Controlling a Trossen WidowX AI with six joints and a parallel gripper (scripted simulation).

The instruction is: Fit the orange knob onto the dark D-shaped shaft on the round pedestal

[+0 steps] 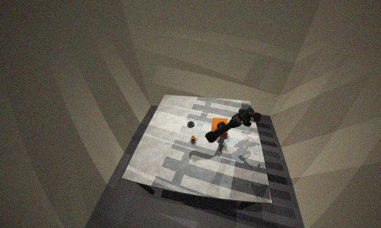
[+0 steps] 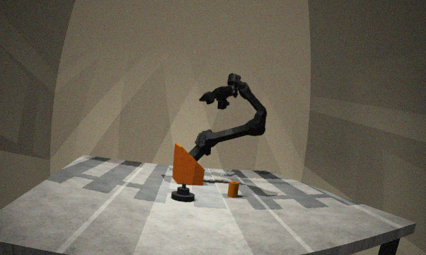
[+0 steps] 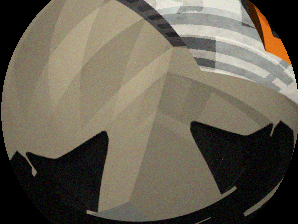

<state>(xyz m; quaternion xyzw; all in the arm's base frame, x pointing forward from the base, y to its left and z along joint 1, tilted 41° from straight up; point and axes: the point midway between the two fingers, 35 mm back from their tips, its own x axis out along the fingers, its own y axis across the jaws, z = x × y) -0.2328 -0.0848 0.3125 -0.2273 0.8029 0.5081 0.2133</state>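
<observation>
The orange knob lies 520 mm ahead of my gripper tip, 40 mm to the right of it and 390 mm below it. The rest, counted from my gripper tip: dark round pedestal 540 mm ahead, 260 mm to the right, 390 mm below.
</observation>
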